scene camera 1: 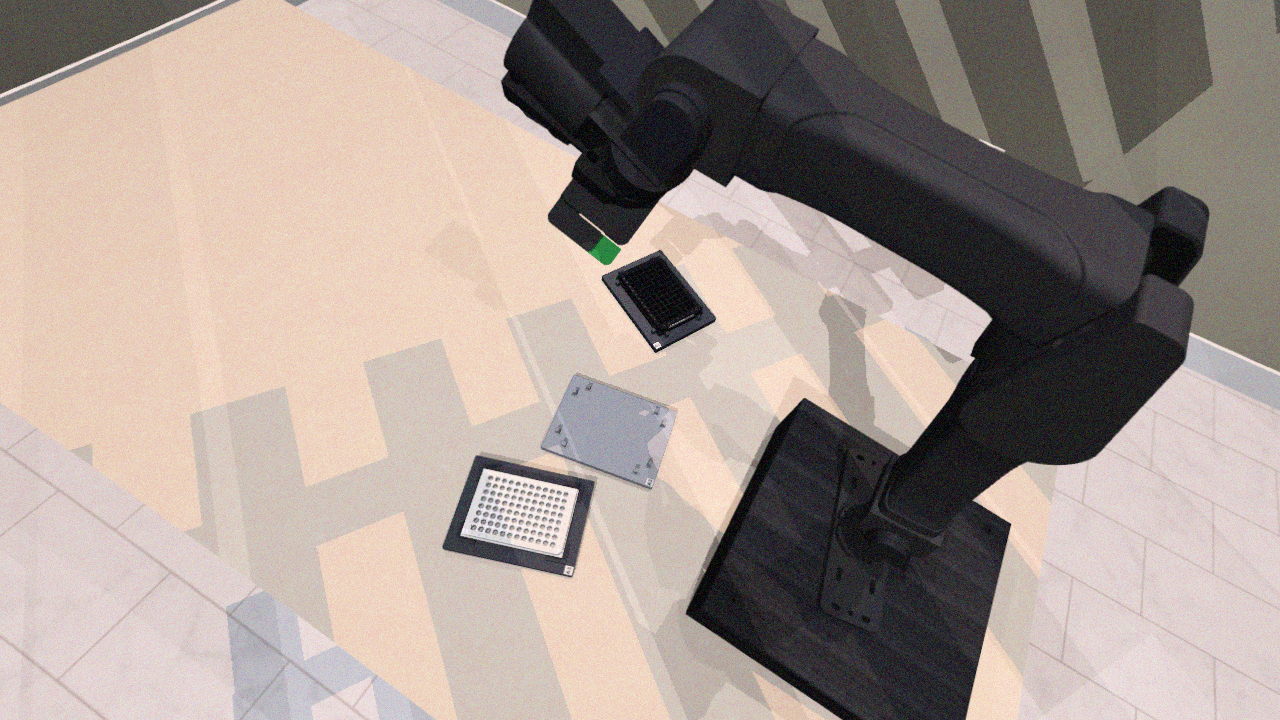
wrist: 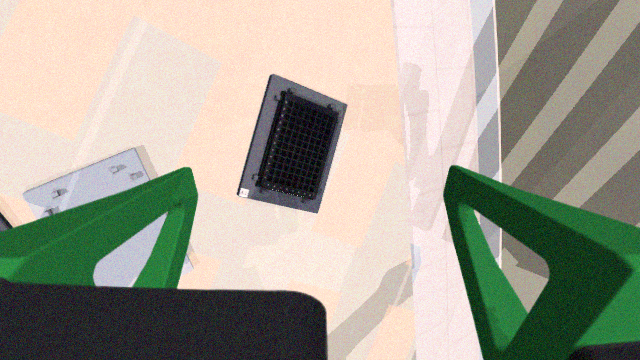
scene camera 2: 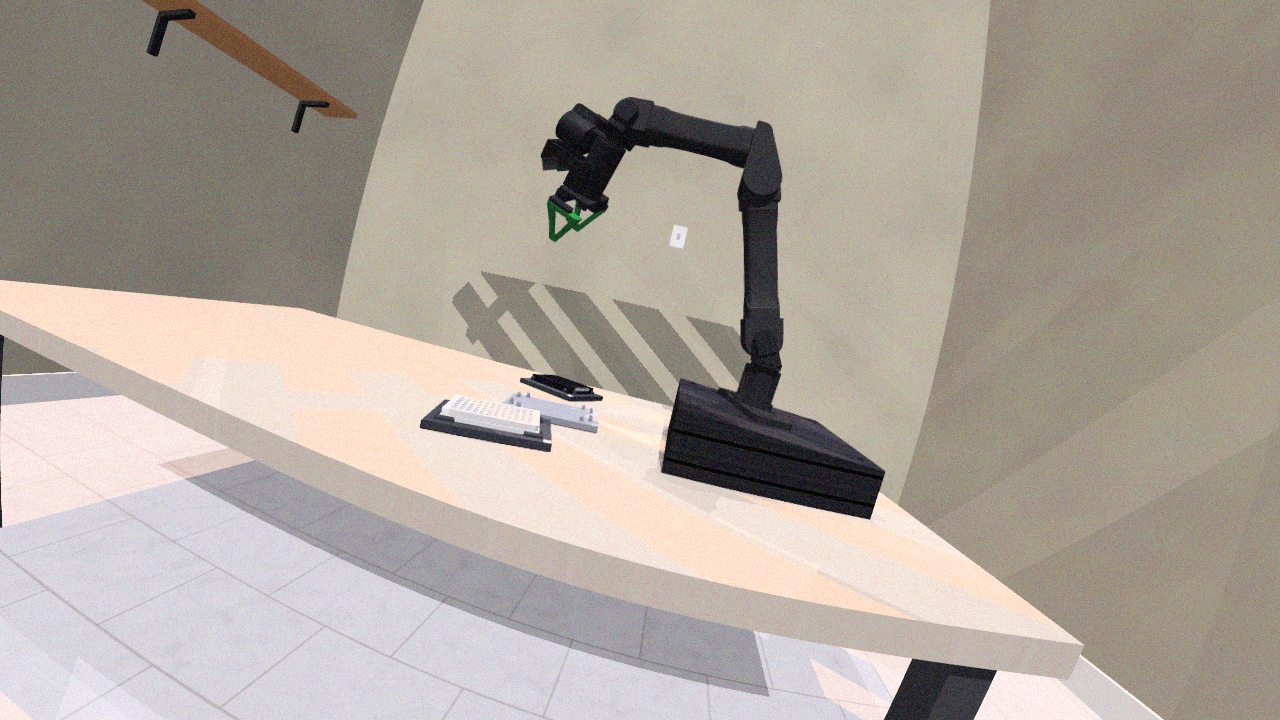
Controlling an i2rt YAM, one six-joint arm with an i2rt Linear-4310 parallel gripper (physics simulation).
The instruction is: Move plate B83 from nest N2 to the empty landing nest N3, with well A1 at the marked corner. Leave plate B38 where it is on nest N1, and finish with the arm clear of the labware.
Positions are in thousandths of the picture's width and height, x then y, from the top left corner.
Labels:
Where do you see a grey holder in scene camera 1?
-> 489, 606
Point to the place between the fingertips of my gripper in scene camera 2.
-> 441, 327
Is my gripper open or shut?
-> Open.

